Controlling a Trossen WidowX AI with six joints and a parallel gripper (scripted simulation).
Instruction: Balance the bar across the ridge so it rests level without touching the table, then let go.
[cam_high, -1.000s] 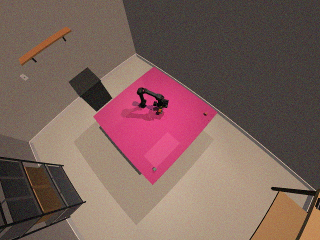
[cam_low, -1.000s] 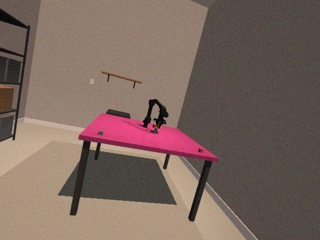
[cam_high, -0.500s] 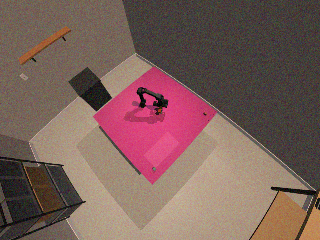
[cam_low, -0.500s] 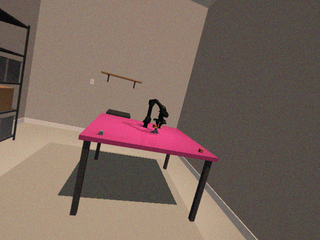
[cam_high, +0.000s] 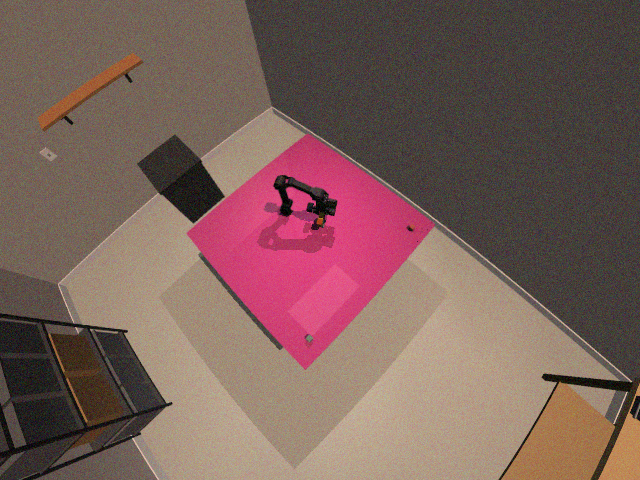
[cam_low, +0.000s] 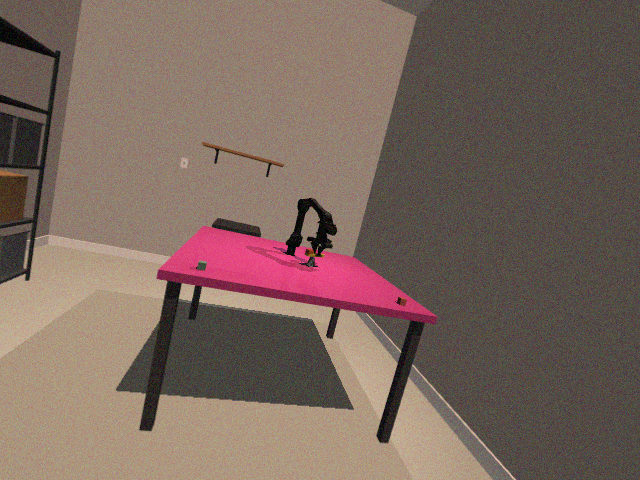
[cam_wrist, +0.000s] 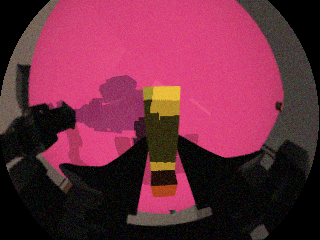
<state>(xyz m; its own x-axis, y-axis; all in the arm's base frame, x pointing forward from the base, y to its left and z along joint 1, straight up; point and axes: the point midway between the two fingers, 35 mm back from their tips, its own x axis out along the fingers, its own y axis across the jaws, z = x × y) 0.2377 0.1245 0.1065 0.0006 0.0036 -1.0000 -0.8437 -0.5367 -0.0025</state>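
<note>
The bar lies 30 mm to the right of my gripper tip, 20 mm ahead of it and 10 mm above it. The rest, counted from my gripper tip: small orange block (500 mm ahead, 380 mm to the left, 60 mm below); small green block (620 mm to the right, 500 mm ahead, 60 mm below).
</note>
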